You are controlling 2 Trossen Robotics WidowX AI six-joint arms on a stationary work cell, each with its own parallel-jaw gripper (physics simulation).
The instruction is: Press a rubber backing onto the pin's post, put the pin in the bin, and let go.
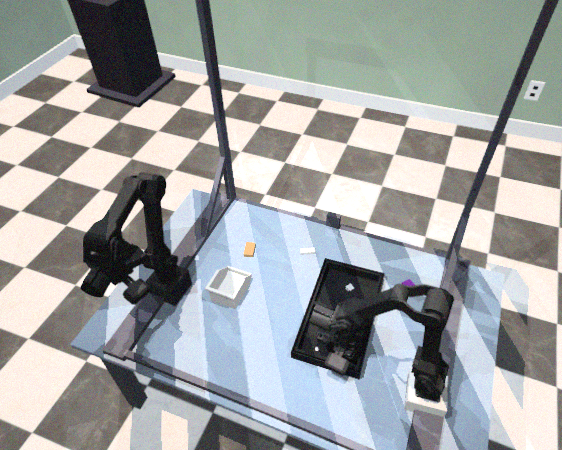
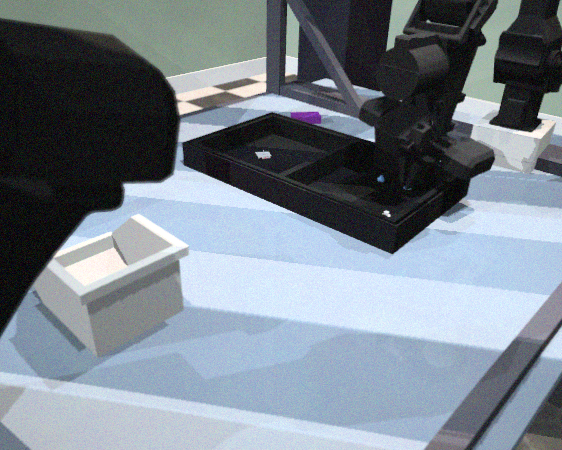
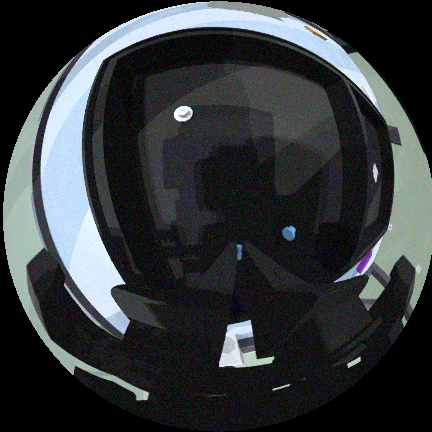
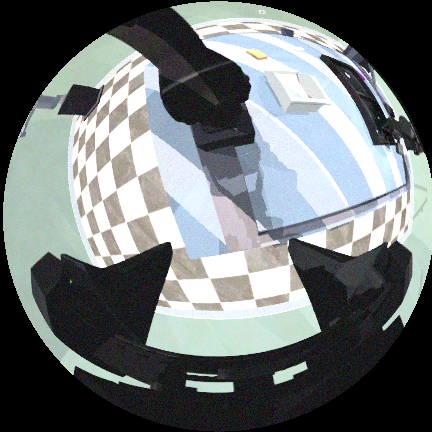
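Seen in the pictures: left gripper, fingertip midpoint: (image 1: 347,351) (image 2: 405,187) (image 3: 238,247); right gripper, fingertip midpoint: (image 1: 123,289) (image 4: 232,247); left arm's base at its link origin: (image 1: 428,388) (image 2: 515,122); right arm's base at its link origin: (image 1: 167,275) (image 4: 217,113).
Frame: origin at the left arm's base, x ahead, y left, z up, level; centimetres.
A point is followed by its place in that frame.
Observation:
A white pin-like square piece (image 1: 349,287) {x 26.3, y -31.0, z -5.2 cm} (image 2: 263,155) {x 26.6, y -30.9, z -5.2 cm} (image 3: 375,173) {x 26.1, y -31.3, z -5.2 cm} lies in one compartment of the black tray (image 1: 308,307) {x 37.7, y -18.5, z -3.1 cm} (image 2: 300,202) {x 38.2, y -15.6, z -4.0 cm}; its post cannot be made out. My left gripper (image 1: 325,340) (image 2: 407,185) {x 23.0, y -7.5, z -5.0 cm} (image 3: 238,247) {x 23.0, y -7.5, z -5.0 cm} is low in the other compartment, shut on a small blue rubber backing (image 2: 408,188) (image 3: 239,252) {x 22.8, y -7.5, z -4.7 cm}. A second blue backing (image 2: 381,178) {x 23.4, y -11.2, z -4.6 cm} (image 3: 288,233) {x 23.1, y -11.2, z -4.6 cm} lies close by. A white round piece (image 1: 316,348) {x 32.2, y -5.9, z -4.7 cm} (image 2: 386,213) {x 32.4, y -5.9, z -4.8 cm} (image 3: 183,113) {x 31.9, y -6.1, z -4.7 cm} lies near a corner. The pale bin (image 1: 229,299) {x 62.9, y -13.8, z -1.2 cm} (image 2: 135,300) {x 66.2, y -14.1, z -1.9 cm} (image 4: 305,103) {x 66.2, y -14.3, z -1.1 cm} stands apart. My right gripper (image 4: 232,247) {x 88.0, y 0.7, z 16.1 cm} is open and empty, beyond the table edge.
An orange block (image 1: 249,249) {x 64.2, y -37.9, z -4.4 cm} (image 3: 316,32) (image 4: 257,54) {x 64.8, y -37.1, z -4.4 cm} and a white block (image 1: 307,250) {x 43.7, y -42.9, z -4.7 cm} lie toward the back of the table. A purple block (image 1: 408,283) {x 7.5, y -37.1, z -4.5 cm} (image 2: 306,117) {x 7.8, y -35.2, z -4.6 cm} (image 3: 364,262) {x 7.4, y -34.8, z -4.6 cm} lies beside the tray. A divider (image 2: 320,165) {x 28.0, y -19.0, z -3.1 cm} separates the tray's compartments. Frame posts (image 1: 215,95) {x 79.4, y -60.5, z 43.2 cm} rise at the table's edges.

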